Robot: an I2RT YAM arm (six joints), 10 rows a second.
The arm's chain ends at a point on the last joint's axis. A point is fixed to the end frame.
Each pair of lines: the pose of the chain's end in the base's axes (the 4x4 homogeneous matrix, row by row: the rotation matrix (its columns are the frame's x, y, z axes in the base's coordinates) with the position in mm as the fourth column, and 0 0 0 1 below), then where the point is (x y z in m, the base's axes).
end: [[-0.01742, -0.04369, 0.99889, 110.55], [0.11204, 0.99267, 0.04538, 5.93], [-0.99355, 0.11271, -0.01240, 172.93], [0, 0, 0, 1]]
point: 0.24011 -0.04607 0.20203
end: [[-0.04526, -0.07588, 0.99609, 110.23], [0.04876, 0.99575, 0.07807, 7.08], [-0.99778, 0.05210, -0.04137, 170.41], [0, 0, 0, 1]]
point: 0.24221 -0.03860 0.19927
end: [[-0.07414, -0.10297, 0.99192, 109.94], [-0.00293, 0.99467, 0.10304, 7.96], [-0.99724, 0.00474, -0.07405, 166.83], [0, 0, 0, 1]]
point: 0.24392 -0.03259 0.19409
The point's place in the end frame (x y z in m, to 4 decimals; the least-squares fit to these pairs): -0.0370 -0.0540 0.1267
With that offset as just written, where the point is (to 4 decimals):
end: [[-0.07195, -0.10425, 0.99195, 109.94], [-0.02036, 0.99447, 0.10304, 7.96], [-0.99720, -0.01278, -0.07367, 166.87], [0, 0, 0, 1]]
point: 0.2439 -0.0319 0.1951
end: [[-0.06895, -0.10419, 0.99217, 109.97], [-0.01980, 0.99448, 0.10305, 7.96], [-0.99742, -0.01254, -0.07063, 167.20], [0, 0, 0, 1]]
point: 0.2439 -0.0320 0.1958
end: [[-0.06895, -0.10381, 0.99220, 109.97], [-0.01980, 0.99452, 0.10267, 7.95], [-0.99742, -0.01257, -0.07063, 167.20], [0, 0, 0, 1]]
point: 0.2438 -0.0320 0.1958
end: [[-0.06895, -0.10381, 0.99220, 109.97], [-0.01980, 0.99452, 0.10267, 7.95], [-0.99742, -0.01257, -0.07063, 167.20], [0, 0, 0, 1]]
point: 0.2438 -0.0320 0.1958
